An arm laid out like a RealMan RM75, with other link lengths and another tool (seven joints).
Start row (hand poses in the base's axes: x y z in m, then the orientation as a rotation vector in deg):
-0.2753 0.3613 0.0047 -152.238 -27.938 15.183
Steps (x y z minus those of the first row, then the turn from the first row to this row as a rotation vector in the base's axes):
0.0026 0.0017 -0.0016 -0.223 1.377 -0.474
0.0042 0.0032 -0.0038 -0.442 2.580 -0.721
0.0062 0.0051 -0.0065 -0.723 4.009 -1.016
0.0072 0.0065 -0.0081 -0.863 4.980 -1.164
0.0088 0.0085 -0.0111 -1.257 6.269 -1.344
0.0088 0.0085 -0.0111 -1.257 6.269 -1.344
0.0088 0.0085 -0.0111 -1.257 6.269 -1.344
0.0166 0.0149 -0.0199 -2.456 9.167 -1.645
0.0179 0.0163 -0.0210 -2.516 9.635 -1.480
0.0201 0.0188 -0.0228 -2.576 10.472 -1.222
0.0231 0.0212 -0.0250 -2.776 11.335 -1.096
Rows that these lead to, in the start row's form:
-0.2727 0.3630 0.0031 -152.174 -26.862 16.920
-0.2711 0.3645 0.0009 -152.094 -26.143 18.494
-0.2691 0.3664 -0.0018 -152.000 -25.283 20.366
-0.2681 0.3678 -0.0034 -151.865 -24.768 21.635
-0.2665 0.3698 -0.0064 -151.867 -24.099 23.395
-0.2665 0.3698 -0.0064 -151.867 -24.099 23.395
-0.2665 0.3698 -0.0064 -151.867 -24.099 23.395
-0.2587 0.3762 -0.0152 -152.082 -22.706 27.493
-0.2574 0.3776 -0.0163 -151.947 -22.771 28.173
-0.2552 0.3801 -0.0181 -151.660 -22.838 29.359
-0.2522 0.3825 -0.0203 -151.509 -22.713 30.587

